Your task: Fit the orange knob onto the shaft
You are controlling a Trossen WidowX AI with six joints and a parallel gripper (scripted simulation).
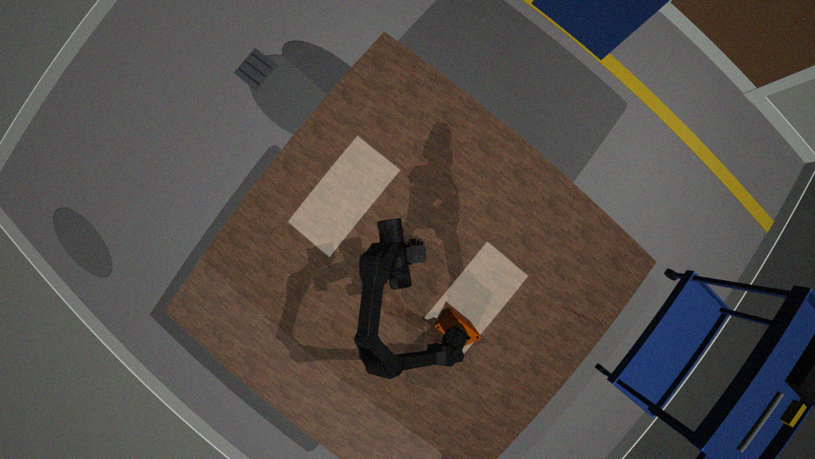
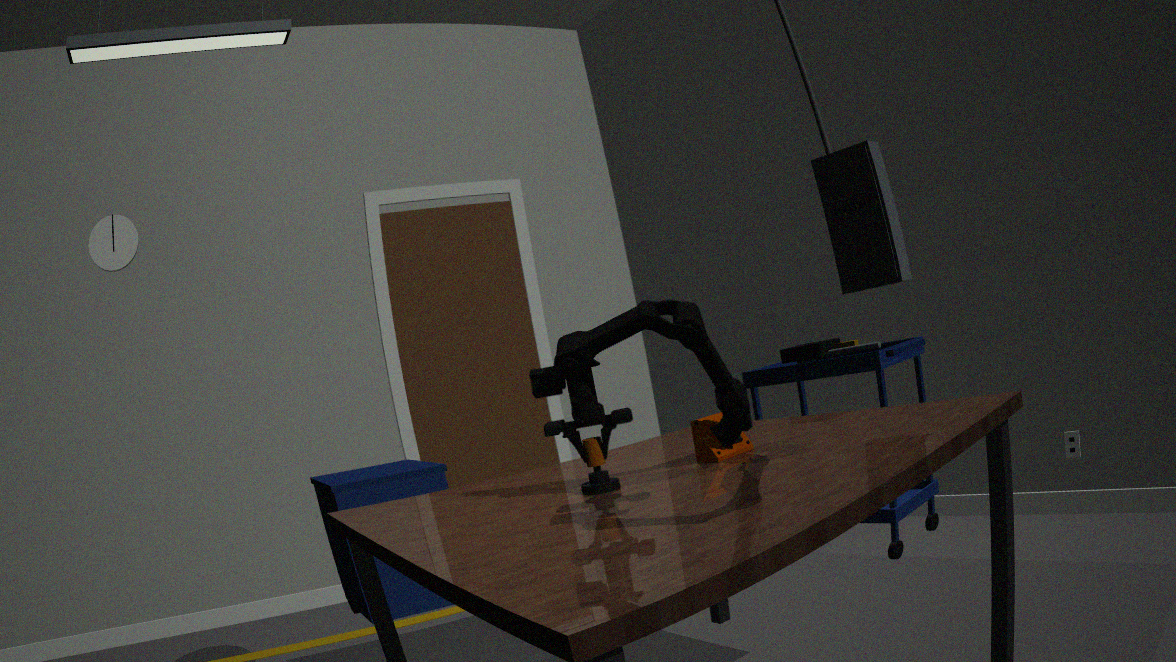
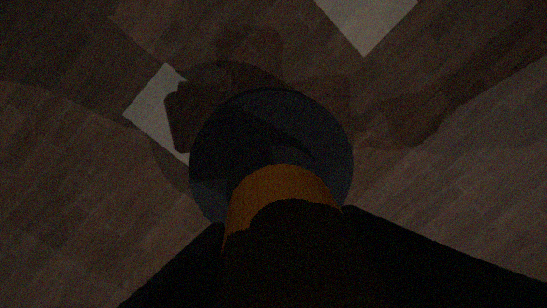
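Right now the orange knob is 20 mm above my gripper tip. Also, from my gripper tip: round dark pedestal (40 mm below).
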